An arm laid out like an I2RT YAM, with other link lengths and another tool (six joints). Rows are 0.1 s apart.
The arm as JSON. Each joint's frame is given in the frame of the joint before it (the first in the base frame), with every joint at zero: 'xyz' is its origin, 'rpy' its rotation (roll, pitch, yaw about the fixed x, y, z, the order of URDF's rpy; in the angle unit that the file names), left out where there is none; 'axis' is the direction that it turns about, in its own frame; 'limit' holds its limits. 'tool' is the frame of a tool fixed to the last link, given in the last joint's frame.
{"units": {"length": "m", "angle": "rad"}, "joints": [
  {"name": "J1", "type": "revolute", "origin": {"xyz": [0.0, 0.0, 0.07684]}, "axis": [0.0, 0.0, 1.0], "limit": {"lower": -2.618, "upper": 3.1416}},
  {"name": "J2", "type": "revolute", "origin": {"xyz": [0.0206, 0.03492, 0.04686]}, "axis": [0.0, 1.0, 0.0], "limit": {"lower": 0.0, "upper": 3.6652}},
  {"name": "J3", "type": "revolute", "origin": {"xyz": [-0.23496, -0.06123, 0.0]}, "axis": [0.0, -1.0, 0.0], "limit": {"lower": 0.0, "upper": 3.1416}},
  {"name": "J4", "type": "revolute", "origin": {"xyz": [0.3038, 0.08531, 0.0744]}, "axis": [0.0, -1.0, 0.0], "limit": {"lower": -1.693, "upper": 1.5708}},
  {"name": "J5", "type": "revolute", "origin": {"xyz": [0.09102, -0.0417, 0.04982]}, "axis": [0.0, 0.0, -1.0], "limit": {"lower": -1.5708, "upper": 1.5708}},
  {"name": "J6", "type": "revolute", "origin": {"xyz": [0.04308, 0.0, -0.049]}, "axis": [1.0, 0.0, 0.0], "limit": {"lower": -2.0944, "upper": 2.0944}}
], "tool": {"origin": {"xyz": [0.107, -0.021, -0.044], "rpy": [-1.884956, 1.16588, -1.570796]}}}
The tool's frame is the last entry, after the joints.
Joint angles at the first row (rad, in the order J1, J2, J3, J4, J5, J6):
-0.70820 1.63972 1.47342 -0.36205 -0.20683 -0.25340
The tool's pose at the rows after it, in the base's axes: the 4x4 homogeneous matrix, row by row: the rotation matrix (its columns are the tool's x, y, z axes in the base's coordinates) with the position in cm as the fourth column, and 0 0 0 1 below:
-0.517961, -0.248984, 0.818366, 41.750; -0.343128, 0.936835, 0.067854, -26.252; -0.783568, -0.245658, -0.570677, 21.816; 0, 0, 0, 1
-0.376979, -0.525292, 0.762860, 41.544; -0.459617, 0.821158, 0.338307, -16.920; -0.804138, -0.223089, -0.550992, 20.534; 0, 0, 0, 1
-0.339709, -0.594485, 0.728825, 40.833; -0.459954, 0.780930, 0.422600, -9.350; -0.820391, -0.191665, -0.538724, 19.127; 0, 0, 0, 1
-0.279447, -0.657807, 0.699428, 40.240; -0.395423, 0.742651, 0.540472, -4.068; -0.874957, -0.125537, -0.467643, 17.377; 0, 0, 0, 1
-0.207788, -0.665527, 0.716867, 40.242; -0.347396, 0.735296, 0.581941, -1.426; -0.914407, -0.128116, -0.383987, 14.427; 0, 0, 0, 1
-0.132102, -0.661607, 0.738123, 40.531; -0.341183, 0.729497, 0.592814, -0.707; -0.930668, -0.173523, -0.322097, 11.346; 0, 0, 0, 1
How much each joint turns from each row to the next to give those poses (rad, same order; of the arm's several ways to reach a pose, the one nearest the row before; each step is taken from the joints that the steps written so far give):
0.07303 -0.21755 -0.24743 0.04169 -0.12560 -0.00701
0.10638 -0.16943 -0.17334 -0.03560 -0.19883 -0.08362
0.16323 -0.14592 -0.15219 0.02556 0.04939 0.07790
0.09056 -0.08631 -0.13594 0.09501 -0.05293 0.11183
0.05497 -0.05080 -0.18428 0.23607 -0.00278 0.09526
0.01498 0.02829 -0.14409 0.26173 -0.00442 0.02906

